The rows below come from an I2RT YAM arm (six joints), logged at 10 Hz.
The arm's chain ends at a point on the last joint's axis. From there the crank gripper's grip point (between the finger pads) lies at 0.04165 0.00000 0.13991 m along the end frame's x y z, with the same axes.
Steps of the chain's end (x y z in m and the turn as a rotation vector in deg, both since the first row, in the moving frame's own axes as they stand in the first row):
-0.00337, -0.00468, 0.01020, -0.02, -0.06, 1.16
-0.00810, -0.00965, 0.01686, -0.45, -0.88, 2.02
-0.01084, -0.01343, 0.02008, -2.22, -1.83, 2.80
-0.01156, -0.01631, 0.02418, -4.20, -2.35, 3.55
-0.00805, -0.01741, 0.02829, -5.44, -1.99, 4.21
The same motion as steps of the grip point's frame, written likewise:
-0.00353, -0.00379, 0.01024, -0.02, -0.06, 1.16
-0.01030, -0.00712, 0.01747, -0.45, -0.88, 2.02
-0.01551, -0.00606, 0.02119, -2.22, -1.83, 2.80
-0.01772, -0.00361, 0.02530, -4.20, -2.35, 3.55
-0.01352, -0.00122, 0.02887, -5.44, -1.99, 4.21

